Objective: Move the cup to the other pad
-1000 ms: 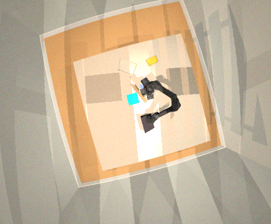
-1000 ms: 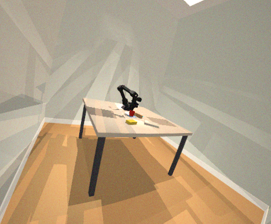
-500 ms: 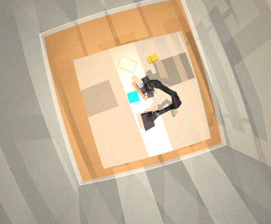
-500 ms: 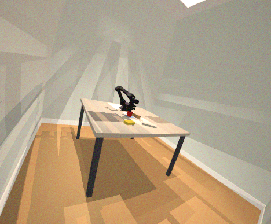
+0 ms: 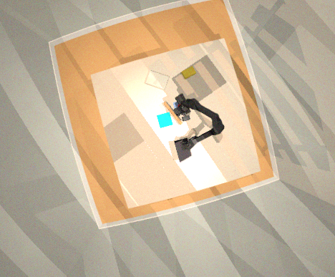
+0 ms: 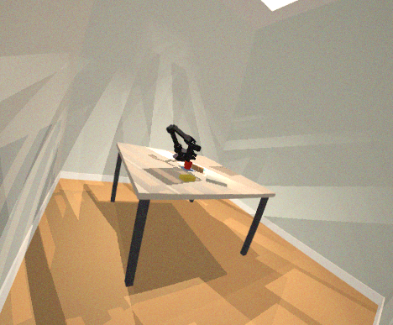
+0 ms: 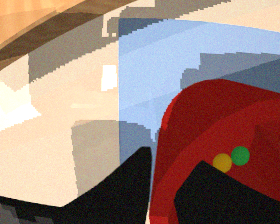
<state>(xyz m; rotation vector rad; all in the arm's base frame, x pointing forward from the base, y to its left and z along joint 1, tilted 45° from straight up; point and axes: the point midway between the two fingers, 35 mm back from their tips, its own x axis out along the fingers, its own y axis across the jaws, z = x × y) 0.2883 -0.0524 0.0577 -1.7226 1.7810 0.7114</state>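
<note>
Now: gripper tip 30 mm short of the blue marble and 20 mm above it. Round my gripper tip: green marble 50 mm ahead, 10 mm to the right, 20 mm below; then red cup 30 mm ahead; then yellow marble 40 mm ahead, 20 mm to the right, 20 mm below.
</note>
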